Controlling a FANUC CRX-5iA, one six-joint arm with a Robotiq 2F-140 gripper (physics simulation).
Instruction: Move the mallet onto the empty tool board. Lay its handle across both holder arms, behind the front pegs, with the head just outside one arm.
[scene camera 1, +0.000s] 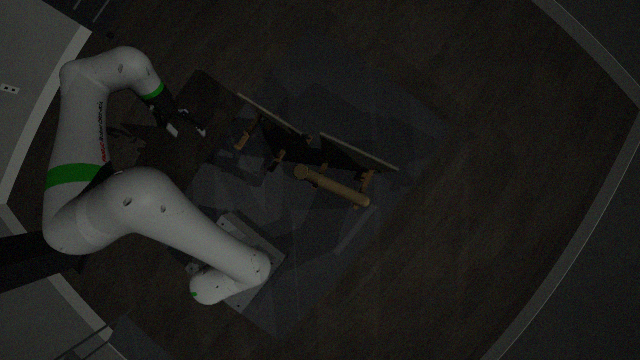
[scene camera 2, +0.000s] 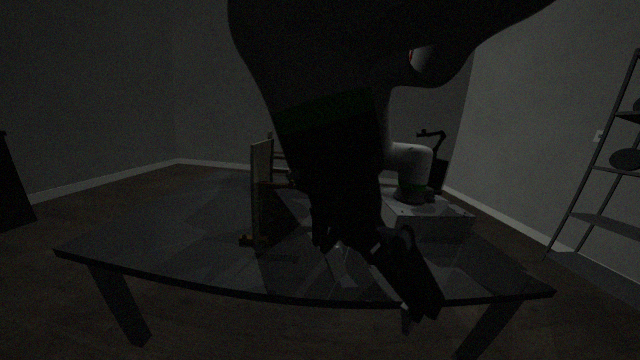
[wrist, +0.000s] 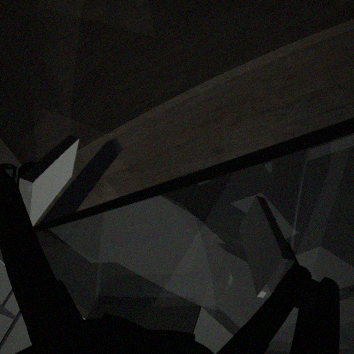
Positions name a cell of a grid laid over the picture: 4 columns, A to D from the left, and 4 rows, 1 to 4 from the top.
Labels:
wooden mallet: scene camera 1 B2; not seen in scene camera 2 (hidden by the arm); not seen in the wrist view (out of frame)

